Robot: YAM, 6 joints.
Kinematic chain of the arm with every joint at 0, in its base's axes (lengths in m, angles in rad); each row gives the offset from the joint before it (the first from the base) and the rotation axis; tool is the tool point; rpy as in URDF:
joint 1: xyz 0 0 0.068 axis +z
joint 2: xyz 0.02 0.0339 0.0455 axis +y
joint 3: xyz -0.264 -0.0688 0 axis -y
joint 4: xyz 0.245 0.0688 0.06 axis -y
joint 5: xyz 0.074 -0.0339 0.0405 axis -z
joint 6: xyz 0.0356 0 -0.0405 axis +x
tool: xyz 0 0 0 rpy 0 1.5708 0
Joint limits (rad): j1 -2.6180..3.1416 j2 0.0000..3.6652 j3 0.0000..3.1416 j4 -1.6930..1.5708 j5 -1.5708..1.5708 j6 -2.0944..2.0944
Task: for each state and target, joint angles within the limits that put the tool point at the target. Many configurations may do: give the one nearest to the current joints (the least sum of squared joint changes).
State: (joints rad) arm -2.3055 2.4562 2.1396 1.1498 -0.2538 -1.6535
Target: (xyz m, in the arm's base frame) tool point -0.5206 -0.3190 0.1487
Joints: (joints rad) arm -2.6039 2.8251 2.2422 0.9376 -0.2074 -1.6535
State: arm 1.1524 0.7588 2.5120 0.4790 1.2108 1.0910
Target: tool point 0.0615 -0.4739 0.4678
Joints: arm 1.6408 0.5707 2.7691 0.4109 0.9150 1.0910
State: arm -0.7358 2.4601 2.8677 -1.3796 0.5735 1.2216
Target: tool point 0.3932 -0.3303 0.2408
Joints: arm -0.6617 2.6187 2.7643 -1.4166 0.5633 1.2216
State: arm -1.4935 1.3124 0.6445 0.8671 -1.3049 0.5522
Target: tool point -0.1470 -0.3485 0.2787
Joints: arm -2.0572 1.7347 1.0466 0.8485 -1.1823 0.5522
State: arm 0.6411 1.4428 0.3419 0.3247 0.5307 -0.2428
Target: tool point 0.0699 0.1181 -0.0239
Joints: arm 1.1246 2.1481 0.2488 0.2807 0.3464 -0.2428
